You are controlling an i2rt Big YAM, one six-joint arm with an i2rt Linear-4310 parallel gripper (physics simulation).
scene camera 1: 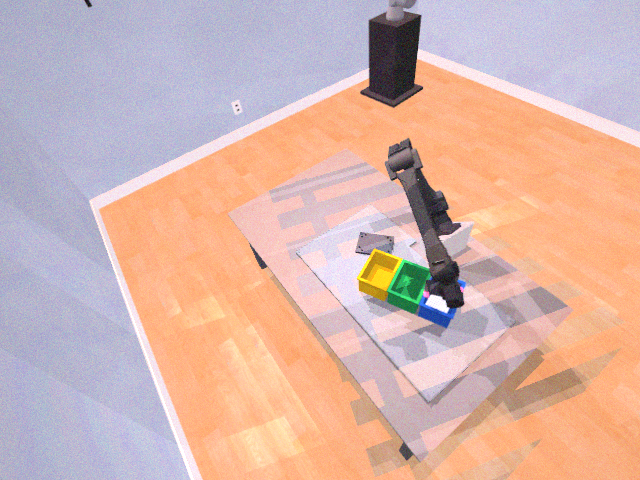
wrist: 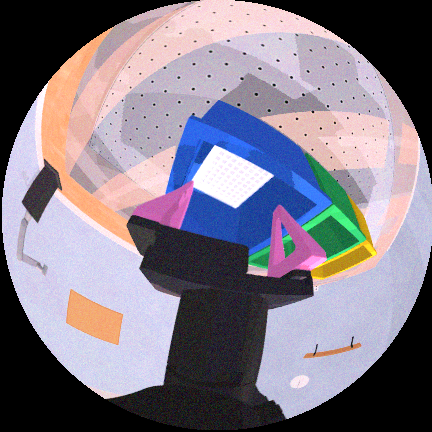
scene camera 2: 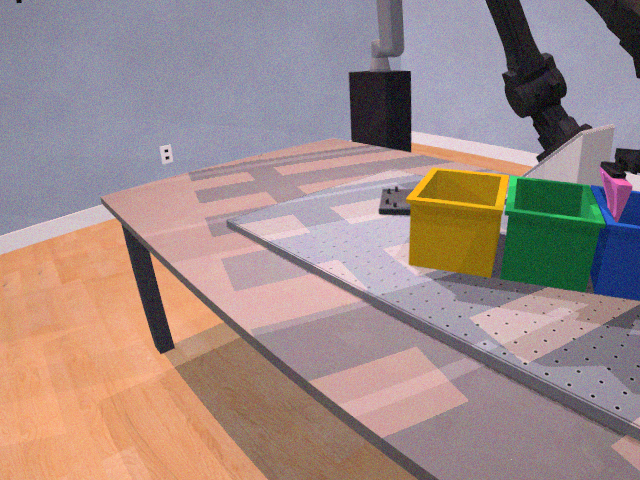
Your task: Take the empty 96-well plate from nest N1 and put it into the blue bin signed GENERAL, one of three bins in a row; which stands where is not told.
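Frame: origin at the arm's base, x ahead, y left, z up, level; metres.
Seen in the pictures: gripper, between the fingertips: [scene camera 1: 440, 300] [wrist: 236, 196]; arm's base, origin of its link: [scene camera 1: 445, 231] [scene camera 2: 568, 148].
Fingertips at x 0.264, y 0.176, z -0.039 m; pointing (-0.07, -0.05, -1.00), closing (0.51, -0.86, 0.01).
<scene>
Offsets run from my fingertips to a thing's top centre. "spot": to the spot under its first point.
The white 96-well plate {dx -0.011, dy -0.007, dz -0.056 m} [scene camera 1: 438, 303] [wrist: 232, 176] shows inside the opening of the blue bin {spot: dx +0.057, dy +0.024, dz -0.016 m} [scene camera 1: 435, 315] [scene camera 2: 617, 260] [wrist: 252, 122], below the fingertips and apart from them. Whether it rests on the bin's floor cannot be told. My gripper [scene camera 1: 443, 291] [wrist: 236, 196] is open above this bin, its two pink fingers wide apart with nothing between them. In scene camera 2 one pink finger shows at the right edge, over the bin's rim. The sign GENERAL and the label N1 cannot be read in any view.
The green bin [scene camera 1: 404, 300] [scene camera 2: 547, 253] [wrist: 350, 227] stands beside the blue one, and the yellow bin [scene camera 1: 371, 289] [scene camera 2: 452, 237] [wrist: 345, 263] beyond it. A dark block with pins {dx -0.068, dy -0.402, dz -0.055 m} [scene camera 1: 374, 242] [scene camera 2: 394, 210] lies behind the yellow bin. A white angled panel [scene camera 1: 457, 239] [scene camera 2: 594, 155] stands near the arm.
</scene>
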